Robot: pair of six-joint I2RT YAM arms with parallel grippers.
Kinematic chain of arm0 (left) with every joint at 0, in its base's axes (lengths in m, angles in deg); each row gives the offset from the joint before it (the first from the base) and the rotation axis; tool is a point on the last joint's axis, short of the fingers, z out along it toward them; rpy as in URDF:
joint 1: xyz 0 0 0.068 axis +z
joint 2: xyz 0.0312 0.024 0.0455 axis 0.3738 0.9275 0
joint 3: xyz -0.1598 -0.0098 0.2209 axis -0.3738 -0.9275 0
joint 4: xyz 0.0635 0.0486 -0.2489 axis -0.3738 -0.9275 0
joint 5: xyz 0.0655 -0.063 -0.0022 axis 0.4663 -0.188 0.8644
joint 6: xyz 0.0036 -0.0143 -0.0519 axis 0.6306 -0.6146 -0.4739
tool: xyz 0 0 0 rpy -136.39 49.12 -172.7
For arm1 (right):
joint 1: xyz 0 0 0.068 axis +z
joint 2: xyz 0.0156 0.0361 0.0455 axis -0.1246 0.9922 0
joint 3: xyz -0.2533 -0.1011 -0.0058 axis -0.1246 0.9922 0
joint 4: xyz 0.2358 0.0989 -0.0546 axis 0.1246 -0.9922 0
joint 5: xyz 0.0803 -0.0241 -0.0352 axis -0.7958 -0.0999 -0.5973
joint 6: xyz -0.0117 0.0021 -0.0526 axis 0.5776 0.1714 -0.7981
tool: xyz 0 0 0 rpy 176.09 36.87 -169.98
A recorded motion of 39 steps. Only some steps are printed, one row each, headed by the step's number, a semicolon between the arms.
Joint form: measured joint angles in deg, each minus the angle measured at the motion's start. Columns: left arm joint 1, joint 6, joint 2, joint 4, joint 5, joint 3; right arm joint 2, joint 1, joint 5, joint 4, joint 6, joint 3.
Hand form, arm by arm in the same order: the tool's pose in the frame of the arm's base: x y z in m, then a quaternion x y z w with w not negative. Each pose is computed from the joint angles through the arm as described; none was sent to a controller.
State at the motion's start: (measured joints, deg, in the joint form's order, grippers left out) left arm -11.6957 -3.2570 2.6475 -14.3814 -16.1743 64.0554; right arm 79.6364 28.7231 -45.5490 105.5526 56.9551 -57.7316
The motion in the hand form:
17: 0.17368 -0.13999 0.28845 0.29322 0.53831 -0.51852 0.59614; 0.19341 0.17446 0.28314 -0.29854 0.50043 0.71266 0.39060
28: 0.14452 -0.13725 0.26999 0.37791 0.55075 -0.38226 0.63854; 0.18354 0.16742 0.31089 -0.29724 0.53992 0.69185 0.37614
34: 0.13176 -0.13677 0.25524 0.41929 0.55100 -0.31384 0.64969; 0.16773 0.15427 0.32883 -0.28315 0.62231 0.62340 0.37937
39: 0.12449 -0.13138 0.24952 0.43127 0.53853 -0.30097 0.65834; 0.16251 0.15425 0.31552 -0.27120 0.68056 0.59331 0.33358
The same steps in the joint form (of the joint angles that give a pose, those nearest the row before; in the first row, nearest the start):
17: 0.00 0.44 -0.02 0.79 1.05 -0.07; -0.11 0.00 -0.74 -0.02 1.42 -0.94
28: -5.33 23.58 -10.21 -16.37 9.49 -3.78; -10.38 0.00 -0.96 -22.03 -3.45 -4.37
34: -8.59 33.68 -13.79 -21.77 14.91 -6.34; -21.22 0.17 4.22 -55.67 -16.44 -9.60
39: -8.89 36.17 -16.79 -22.14 15.01 -8.55; -22.49 1.16 5.99 -69.31 -19.98 -10.51

